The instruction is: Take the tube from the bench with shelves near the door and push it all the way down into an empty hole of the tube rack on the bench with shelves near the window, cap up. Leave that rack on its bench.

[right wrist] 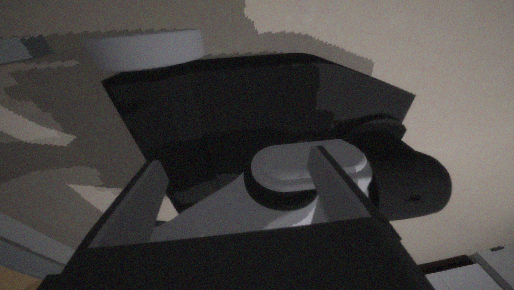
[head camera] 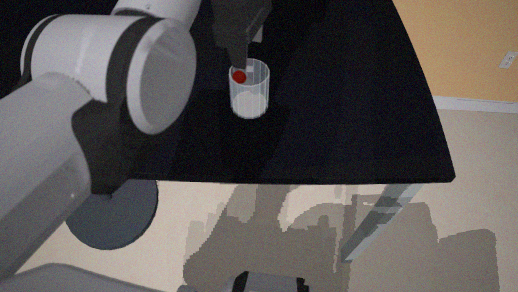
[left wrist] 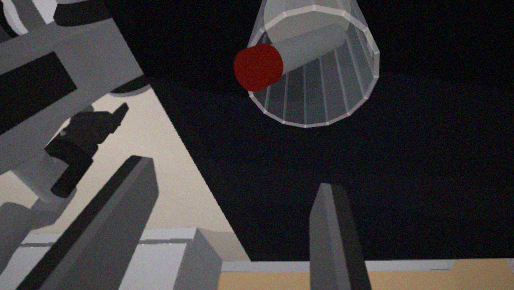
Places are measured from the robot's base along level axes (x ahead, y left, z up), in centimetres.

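Where they show: left gripper, between the fingertips: point(head camera: 248, 53) point(left wrist: 234, 187); right gripper, between the fingertips: point(right wrist: 238, 163) point(left wrist: 108, 106).
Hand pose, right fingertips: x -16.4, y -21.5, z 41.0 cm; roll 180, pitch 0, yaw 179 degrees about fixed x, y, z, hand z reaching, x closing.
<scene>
Each offset is from my right fingertips to the top centre of the thing. "*": to the spot under its first point. Level surfaces: height alone.
The tube with a red cap {dz +46.5, dx +52.9, dy +30.4 cm} point(head camera: 239, 76) point(left wrist: 259, 67) leans inside a clear round beaker {dz +44.3, dx +52.9, dy +30.4 cm} point(head camera: 249, 106) point(left wrist: 320, 107), cap at the rim. The beaker stands on the black bench top {dz +35.3 cm} point(head camera: 345, 125) point(left wrist: 430, 175). My left gripper point(head camera: 248, 54) point(left wrist: 234, 187) is partly open with nothing between its fingers. In the head view one fingertip overlaps the beaker's far rim, close to the cap; whether it touches is unclear. In the left wrist view the beaker is beyond and above the fingertips. My right gripper point(right wrist: 238, 163) is open and empty, away from the bench. The tube rack does not show.
The bench's front edge and right corner show in the head view, with a bench leg {* dz +5.6, dx +44.5, dy -5.6 cm} point(head camera: 382, 220) below. A round dark stool seat point(head camera: 112, 220) is under the front edge at the left. A white cabinet point(left wrist: 200, 260) stands low in the left wrist view.
</scene>
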